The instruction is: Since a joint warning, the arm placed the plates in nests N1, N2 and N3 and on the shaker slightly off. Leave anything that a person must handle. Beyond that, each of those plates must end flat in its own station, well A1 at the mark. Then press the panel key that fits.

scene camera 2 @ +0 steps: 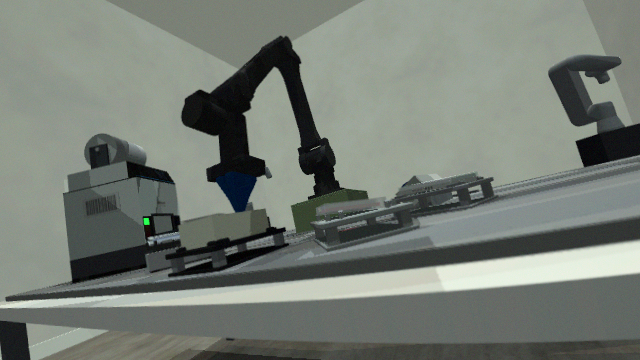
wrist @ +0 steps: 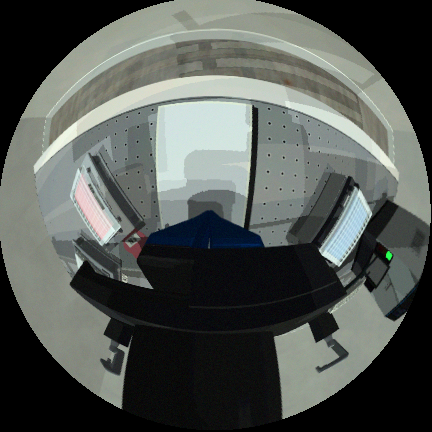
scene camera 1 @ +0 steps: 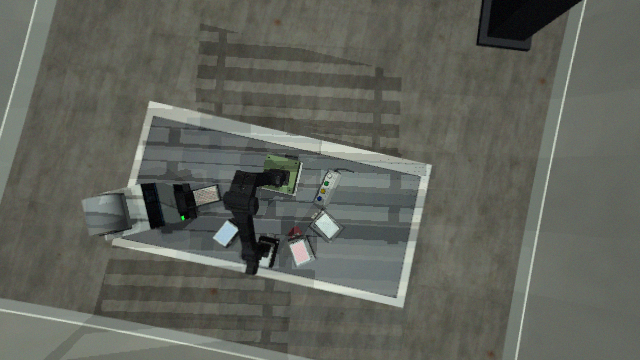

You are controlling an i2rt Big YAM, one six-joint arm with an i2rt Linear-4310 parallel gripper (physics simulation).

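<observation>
My gripper (scene camera 2: 241, 209) (wrist: 209, 216) has its blue fingers shut and empty, pointing down at the tall cream plate (scene camera 2: 220, 227) (wrist: 205, 130) on the black nest (scene camera 2: 200, 254) near the front edge; contact cannot be told. A pink plate (scene camera 1: 300, 251) (scene camera 2: 350, 206) (wrist: 92, 207) sits askew on a grey nest (scene camera 2: 372, 232). A white plate (scene camera 1: 327, 225) lies on another grey nest, farther right. A pale blue plate (scene camera 1: 226, 233) (wrist: 347, 227) lies left of the arm. A plate with reddish wells (scene camera 1: 206, 195) sits beside the machine. The key panel (scene camera 1: 325, 196) has white, green, yellow and blue keys.
The large machine (scene camera 1: 135, 210) (scene camera 2: 120, 225) with a green light stands at the left end. The arm's green base (scene camera 1: 272, 187) (scene camera 2: 305, 215) stands behind the nests. A red piece (scene camera 1: 295, 232) (wrist: 134, 242) lies beside the pink plate. A grey curved device (scene camera 2: 570, 97) stands on a black block (scene camera 2: 607, 147).
</observation>
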